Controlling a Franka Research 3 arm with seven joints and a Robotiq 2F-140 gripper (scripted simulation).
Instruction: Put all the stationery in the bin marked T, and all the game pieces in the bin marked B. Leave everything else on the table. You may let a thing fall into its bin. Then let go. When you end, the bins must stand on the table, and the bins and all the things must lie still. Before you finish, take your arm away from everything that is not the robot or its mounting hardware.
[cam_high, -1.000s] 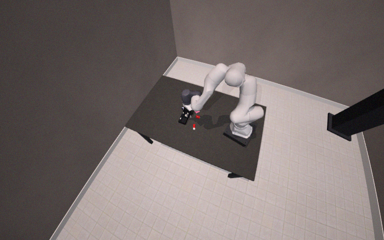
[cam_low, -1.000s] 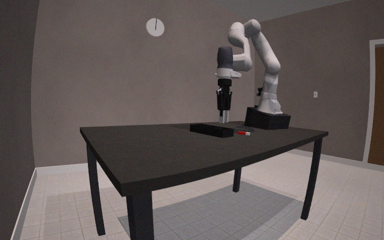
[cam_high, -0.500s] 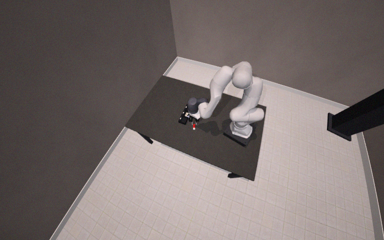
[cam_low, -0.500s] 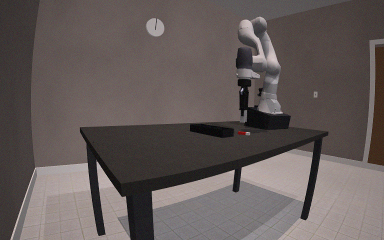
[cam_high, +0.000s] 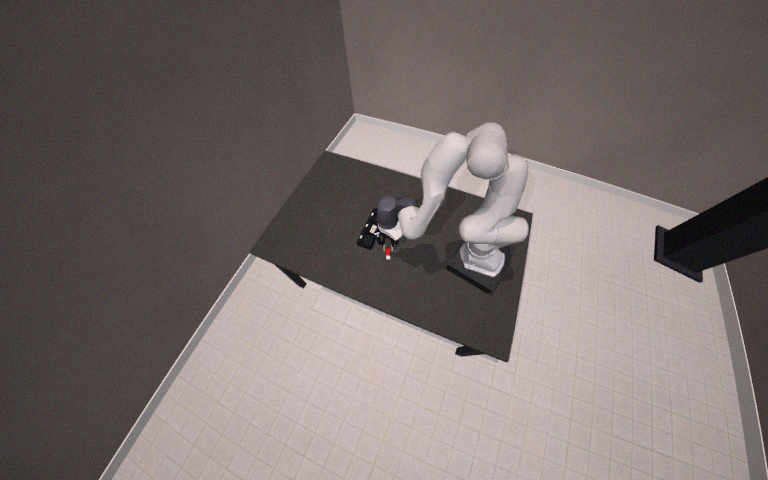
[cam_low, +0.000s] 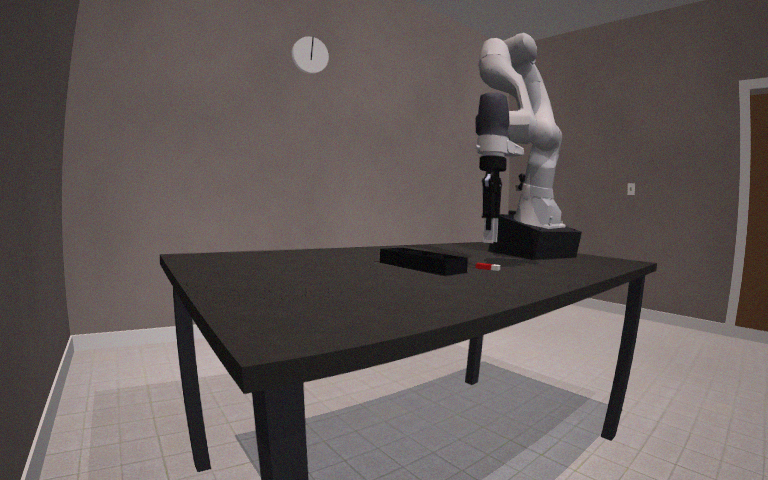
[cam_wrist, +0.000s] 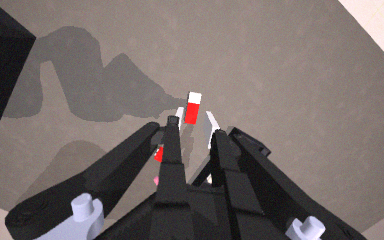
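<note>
The red-and-white eraser lies 100 mm below my hand. The rest, counted from my hand: pink block (80 mm ahead, 200 mm to the right, 100 mm below); black bin row (170 mm ahead, 90 mm to the right, 90 mm below).
</note>
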